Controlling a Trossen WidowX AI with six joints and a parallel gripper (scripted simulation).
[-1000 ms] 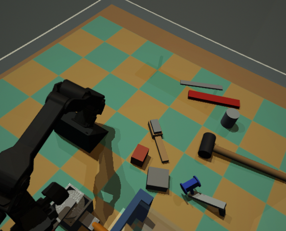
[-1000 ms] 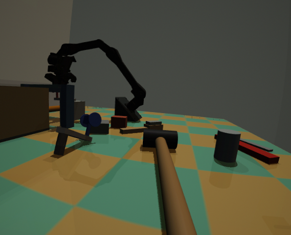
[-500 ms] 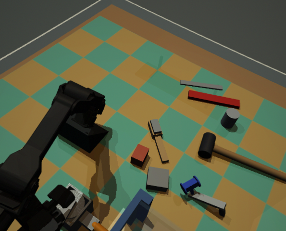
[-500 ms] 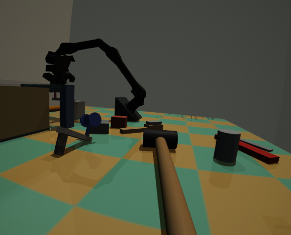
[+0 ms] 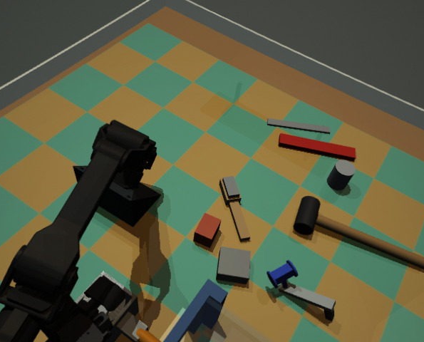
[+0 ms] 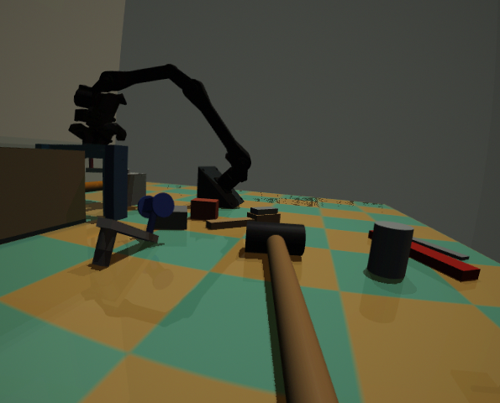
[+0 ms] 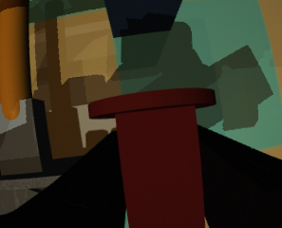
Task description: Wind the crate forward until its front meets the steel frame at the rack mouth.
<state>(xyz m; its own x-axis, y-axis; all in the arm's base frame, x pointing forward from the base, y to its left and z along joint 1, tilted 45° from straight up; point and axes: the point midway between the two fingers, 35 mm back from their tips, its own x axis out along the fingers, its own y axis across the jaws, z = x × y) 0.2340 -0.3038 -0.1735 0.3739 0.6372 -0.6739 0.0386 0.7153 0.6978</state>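
Now: the red-knobbed winch handle 3 cm behind my gripper tip, 3 cm to the left of it and 3 cm below it. The rest, counted from my gripper tip: clear-panelled cubby 34 cm ahead, 9 cm to the left, 2 cm below; then red cylindrical grip 2 cm behind; then boxy winch 8 cm behind, 8 cm to the left, 10 cm below.
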